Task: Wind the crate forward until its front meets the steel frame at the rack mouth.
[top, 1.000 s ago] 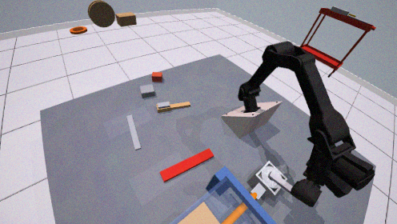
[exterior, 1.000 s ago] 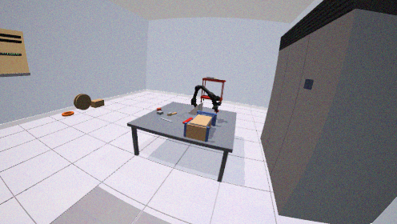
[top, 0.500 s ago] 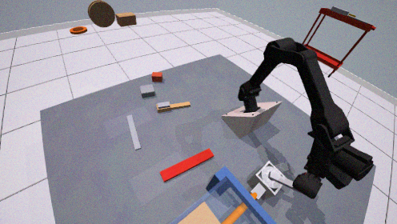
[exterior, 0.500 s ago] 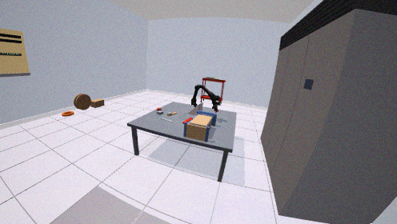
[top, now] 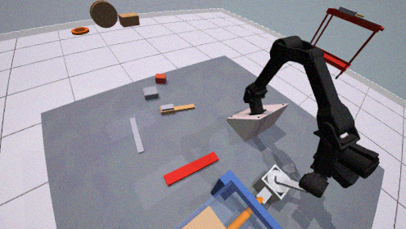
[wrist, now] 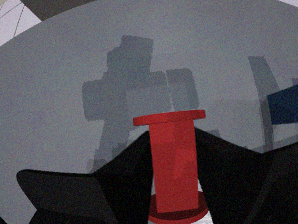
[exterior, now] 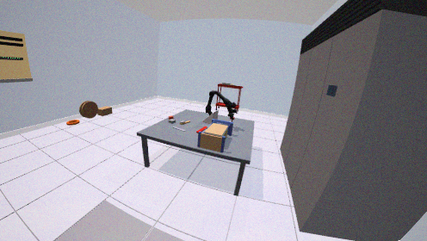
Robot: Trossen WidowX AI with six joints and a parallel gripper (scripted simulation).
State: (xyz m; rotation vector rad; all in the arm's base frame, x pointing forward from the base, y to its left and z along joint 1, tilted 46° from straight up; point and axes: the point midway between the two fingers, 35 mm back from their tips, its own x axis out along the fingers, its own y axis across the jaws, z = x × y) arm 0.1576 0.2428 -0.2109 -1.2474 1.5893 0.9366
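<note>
The winch handle is 2 cm ahead of my gripper tip, 5 cm to the right of it and 3 cm below it. The rest, counted from my gripper tip: red knob (2 cm to the right); then hand winch (3 cm ahead, 11 cm to the right, 10 cm below); then blue frame (21 cm ahead, 12 cm to the right, 3 cm below).
</note>
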